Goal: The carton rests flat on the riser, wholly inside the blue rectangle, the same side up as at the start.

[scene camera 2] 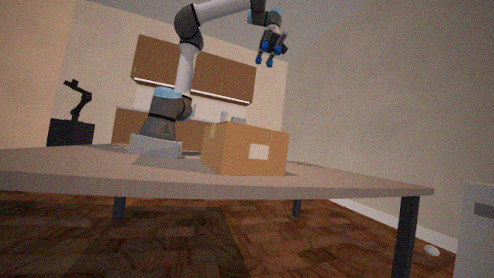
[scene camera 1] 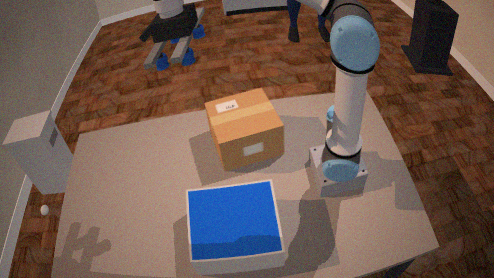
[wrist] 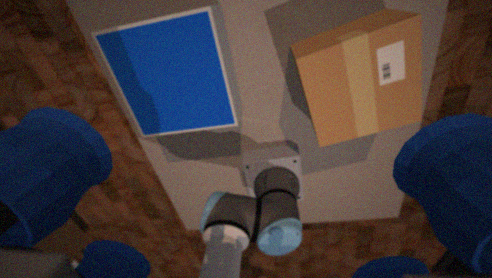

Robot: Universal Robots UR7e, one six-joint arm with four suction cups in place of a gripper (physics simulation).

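Observation:
The brown carton (scene camera 1: 250, 122) (scene camera 2: 237, 150) (wrist: 332, 95) stands flat on the table behind the riser in scene camera 1, apart from it. Its tape strip and barcode label face up. The low white riser (scene camera 1: 240, 265) bears the blue rectangle (scene camera 1: 232, 215) (wrist: 175, 70), which has nothing on it and is partly shaded. The riser does not show in scene camera 2. My gripper (scene camera 1: 180, 47) (scene camera 2: 268, 54) is open, with its four blue suction cups touching nothing. It hangs high above the table and clear of the carton. In the wrist view the cups show at the sides and bottom.
The arm's base (scene camera 1: 342, 182) (scene camera 2: 155, 145) (wrist: 272, 161) stands on the table (scene camera 1: 130, 165) (scene camera 2: 345, 182), to the right of carton and riser in scene camera 1. A grey cabinet (scene camera 1: 37, 150) stands beyond the table's left edge. A dark pedestal (scene camera 1: 432, 37) stands on the floor at the back right.

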